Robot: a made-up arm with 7 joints.
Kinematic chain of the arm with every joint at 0, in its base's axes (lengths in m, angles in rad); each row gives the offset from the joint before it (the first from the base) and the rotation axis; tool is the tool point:
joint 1: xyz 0 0 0.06 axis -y
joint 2: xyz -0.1 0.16 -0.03 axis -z
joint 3: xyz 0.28 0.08 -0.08 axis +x
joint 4: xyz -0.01 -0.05 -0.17 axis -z
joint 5: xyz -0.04 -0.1 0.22 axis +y
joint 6: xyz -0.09 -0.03 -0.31 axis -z
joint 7: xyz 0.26 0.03 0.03 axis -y
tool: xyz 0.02 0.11 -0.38
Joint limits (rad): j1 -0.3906..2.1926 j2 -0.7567..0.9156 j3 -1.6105..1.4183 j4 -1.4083..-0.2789 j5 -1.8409..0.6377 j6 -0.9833..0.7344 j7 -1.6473..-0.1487
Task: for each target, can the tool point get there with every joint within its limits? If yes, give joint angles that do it. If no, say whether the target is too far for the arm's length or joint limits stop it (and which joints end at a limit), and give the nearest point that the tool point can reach.
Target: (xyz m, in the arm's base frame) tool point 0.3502 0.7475 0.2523
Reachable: yes | joints 1.6768 -0.0446 0.9991 -1.2894 -0.4453 -0.7405 -0.5860
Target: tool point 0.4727 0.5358 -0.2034
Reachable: yes | joints 0.9140 -0.1040 0.8014 -1.0288 -0.0910 0.1381 -0.8807
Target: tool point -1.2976 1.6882 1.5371
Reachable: no: too far | nearest point -0.3857 0.7353 0.6131 | short by 1.610 m
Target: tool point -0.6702 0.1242 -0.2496
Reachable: no: joint limits stop it (at a limit: joint 1, joint 2, joint 5, joint 6) | nearest point -0.6065 0.1656 -0.2484 | short by 0.076 m
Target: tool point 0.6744 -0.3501 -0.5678
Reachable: no: joint limits stop it (at a limit: joint 1, joint 2, joint 3, joint 6, joint 7) | nearest point 0.5691 -0.2731 -0.4683 | short by 0.164 m
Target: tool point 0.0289 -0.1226 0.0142
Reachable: yes | joints 1.2536 -0.1605 -1.2482 -0.6047 0.3258 0.4523 -1.2010
